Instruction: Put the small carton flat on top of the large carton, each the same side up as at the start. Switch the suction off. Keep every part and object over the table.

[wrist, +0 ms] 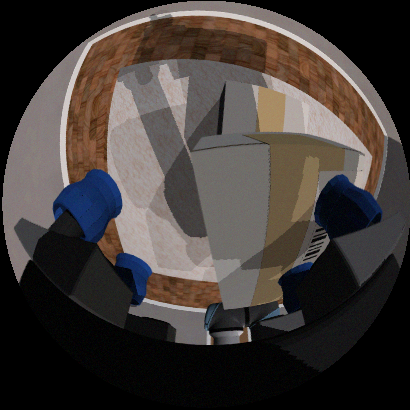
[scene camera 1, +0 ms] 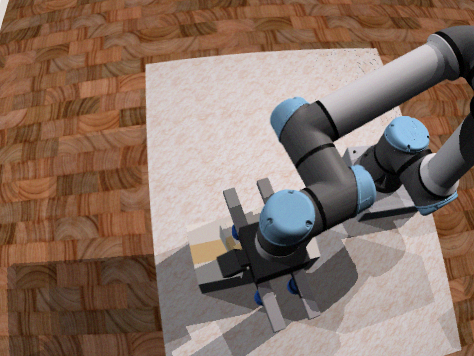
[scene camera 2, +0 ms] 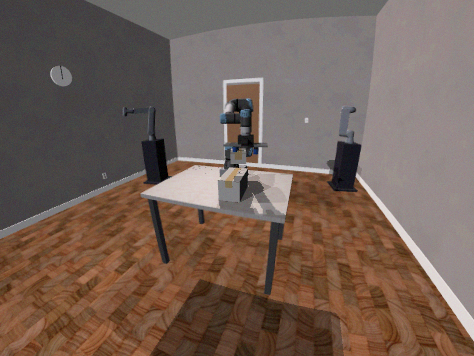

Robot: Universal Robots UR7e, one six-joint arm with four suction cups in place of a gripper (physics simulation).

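Seen in the pictures: hand, its tool point: (wrist: 213,242) (scene camera 2: 245,152); arm's base, origin of its link: (scene camera 1: 382,169).
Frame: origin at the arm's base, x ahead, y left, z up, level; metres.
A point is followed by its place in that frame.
The large carton (scene camera 1: 207,272) @[x 0.576, y 0.145, z 0.087 m] (scene camera 2: 231,189) @[x 0.600, y 0.111, z 0.026 m] (wrist: 240,109) @[x 0.553, y 0.146, z 0.087 m], pale with a tan tape strip, lies on the table. The small carton (scene camera 2: 238,156) @[x 0.520, y 0.148, z 0.234 m] (wrist: 231,205) @[x 0.489, y 0.183, z 0.260 m], grey with tan tape and a barcode label, hangs roughly level, with a gap above the far part of the large carton in scene camera 2. In scene camera 1 it is mostly hidden under the gripper. My suction gripper (scene camera 1: 265,259) @[x 0.455, y 0.190, z 0.248 m] (scene camera 2: 245,149) @[x 0.455, y 0.190, z 0.248 m] (wrist: 216,241) @[x 0.455, y 0.190, z 0.248 m] has four blue cups. The two at the right in the wrist view hold the small carton's top, barcode side up; the two at the left hang free beside it.
The pale table (scene camera 1: 195,115) @[x 0.469, y -0.372, z -0.065 m] (scene camera 2: 175,186) @[x 0.399, y -0.410, z -0.065 m] has its left edge near the large carton's end in scene camera 1. The arm's grey base plate (scene camera 1: 387,206) @[x 0.037, y 0.111, z 0.002 m] stands at the right. Two other arms on black pedestals (scene camera 2: 155,161) (scene camera 2: 346,166) stand away from the table.
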